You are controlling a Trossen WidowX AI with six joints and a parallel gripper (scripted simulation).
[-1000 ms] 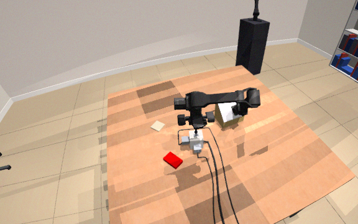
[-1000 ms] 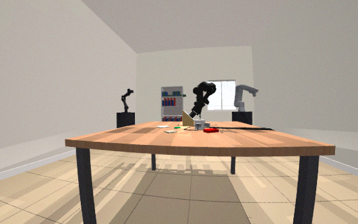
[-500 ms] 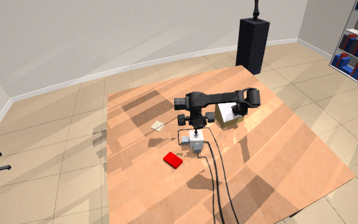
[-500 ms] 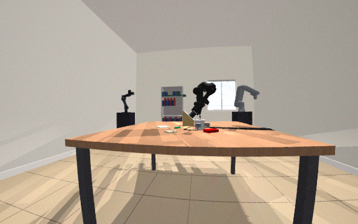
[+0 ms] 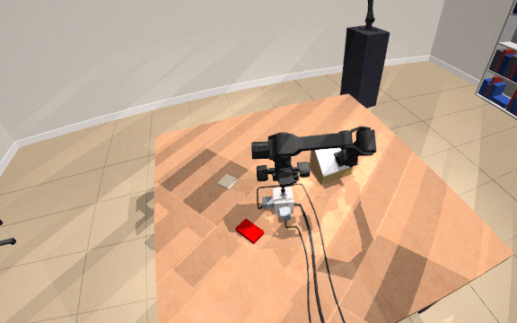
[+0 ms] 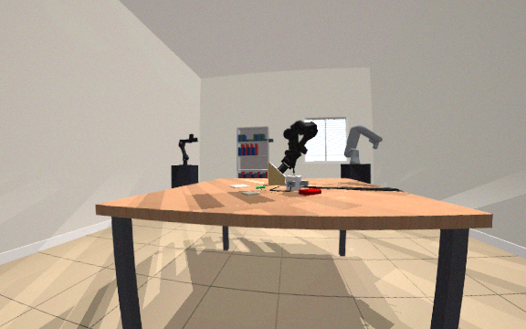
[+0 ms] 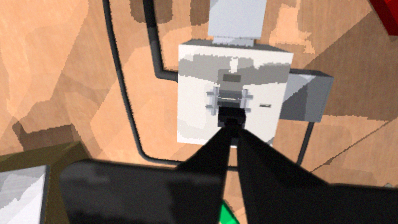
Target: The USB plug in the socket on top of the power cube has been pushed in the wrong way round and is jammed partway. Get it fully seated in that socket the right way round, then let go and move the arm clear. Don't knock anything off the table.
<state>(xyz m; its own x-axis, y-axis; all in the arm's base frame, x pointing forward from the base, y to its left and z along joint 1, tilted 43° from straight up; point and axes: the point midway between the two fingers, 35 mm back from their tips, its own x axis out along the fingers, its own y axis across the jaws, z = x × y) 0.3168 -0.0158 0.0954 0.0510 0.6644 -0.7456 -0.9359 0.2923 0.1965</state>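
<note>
Right now the black USB plug is 20 mm below my gripper tip. Also, from my gripper tip: green piece 190 mm to the right, 120 mm below, 50 mm behind; red block 170 mm ahead, 110 mm below, 50 mm to the left; USB socket 50 mm below.
</note>
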